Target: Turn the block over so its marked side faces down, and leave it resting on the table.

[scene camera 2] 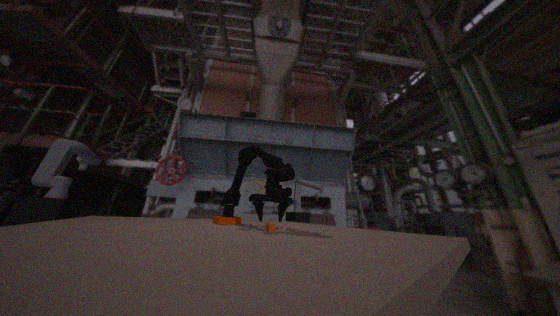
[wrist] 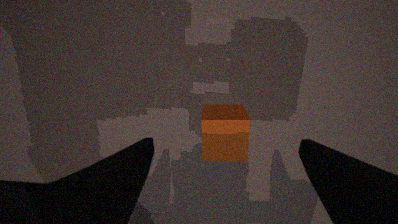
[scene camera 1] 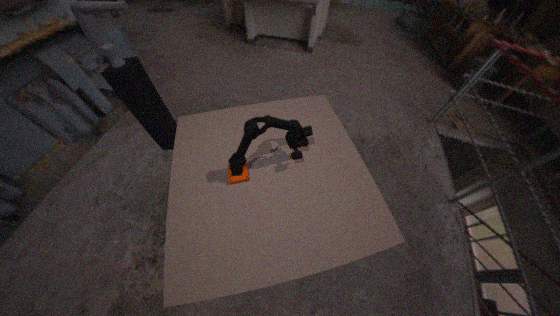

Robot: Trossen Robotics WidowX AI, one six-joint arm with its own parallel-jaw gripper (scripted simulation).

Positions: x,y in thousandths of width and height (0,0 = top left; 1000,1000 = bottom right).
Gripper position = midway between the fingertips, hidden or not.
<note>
My gripper (scene camera 2: 483,701) is open and holds nothing. I also see an orange block (wrist: 567,574).
My gripper also shows in the wrist view (wrist: 567,650).
</note>
